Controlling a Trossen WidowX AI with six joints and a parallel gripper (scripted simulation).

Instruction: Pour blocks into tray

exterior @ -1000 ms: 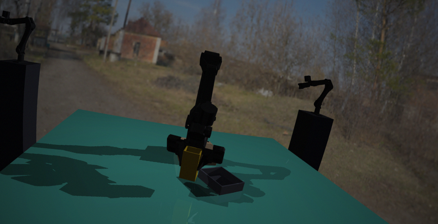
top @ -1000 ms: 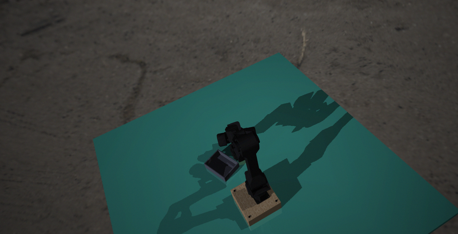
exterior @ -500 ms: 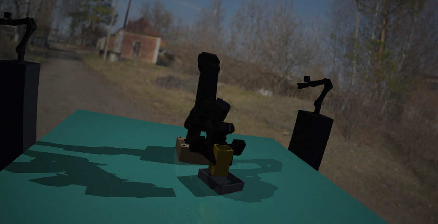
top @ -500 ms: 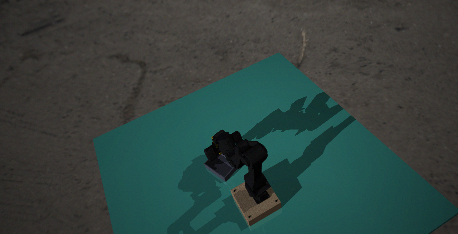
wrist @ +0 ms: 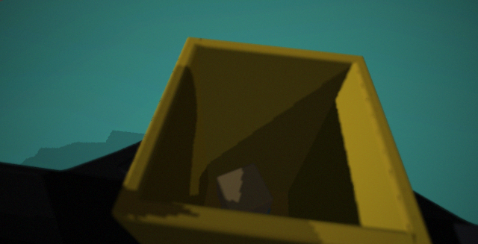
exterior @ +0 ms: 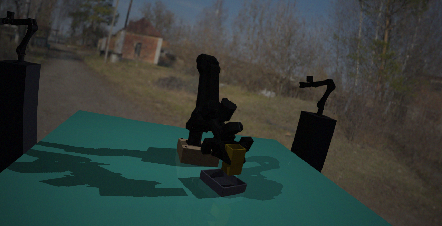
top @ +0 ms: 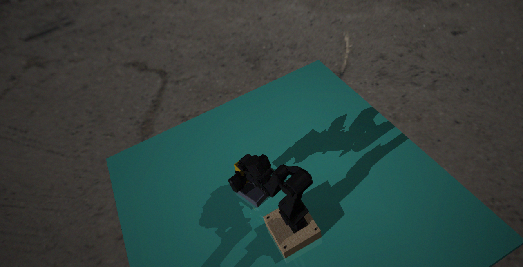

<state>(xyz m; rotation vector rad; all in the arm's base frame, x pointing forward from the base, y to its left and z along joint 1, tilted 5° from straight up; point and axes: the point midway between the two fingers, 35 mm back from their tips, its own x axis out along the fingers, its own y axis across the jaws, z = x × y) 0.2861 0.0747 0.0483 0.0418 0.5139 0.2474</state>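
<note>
My gripper tip is 30 mm past the yellow square cup, 10 mm to the left of it and 20 mm above it.
</note>
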